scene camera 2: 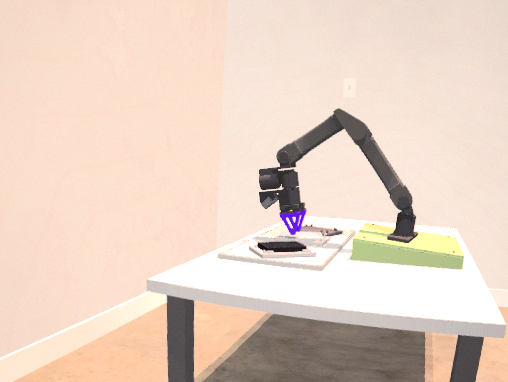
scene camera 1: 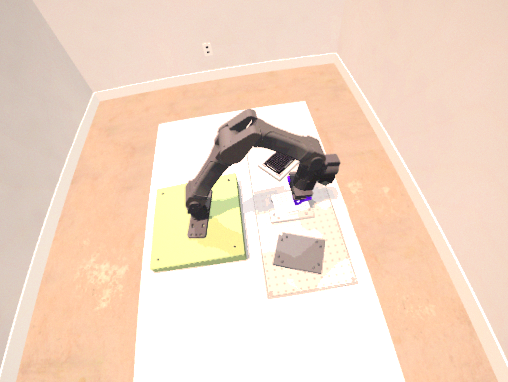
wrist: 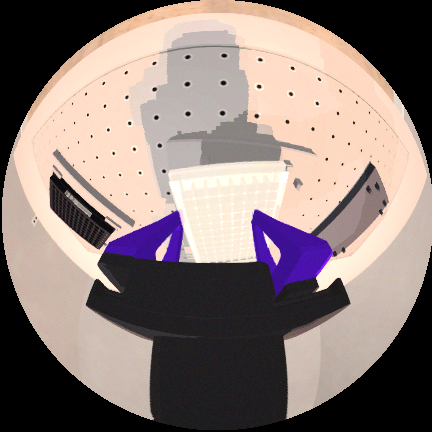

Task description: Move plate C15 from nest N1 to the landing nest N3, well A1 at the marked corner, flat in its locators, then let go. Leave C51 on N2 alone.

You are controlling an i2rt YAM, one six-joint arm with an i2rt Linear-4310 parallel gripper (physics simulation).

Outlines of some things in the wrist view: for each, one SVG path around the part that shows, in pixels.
My gripper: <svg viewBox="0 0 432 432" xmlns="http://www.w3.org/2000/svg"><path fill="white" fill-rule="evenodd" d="M326 240L279 221L258 209L254 209L251 229L256 261L181 262L179 261L183 226L179 211L175 210L157 221L107 243L97 262L97 266L119 292L108 289L96 278L85 305L114 325L141 338L152 341L149 403L154 421L192 429L232 430L266 425L286 419L287 369L283 340L312 329L350 304L340 277L336 277L327 288L316 291L319 288L316 276L332 255L332 249ZM171 233L162 259L156 260L156 249ZM263 232L279 249L280 257L277 264L275 264L267 247Z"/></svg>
A black gridded tray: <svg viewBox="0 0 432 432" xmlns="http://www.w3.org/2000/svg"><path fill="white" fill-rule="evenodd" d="M52 172L52 175L49 177L50 209L75 233L96 249L100 249L115 228L104 220L105 217L86 202L62 177L59 179Z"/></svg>
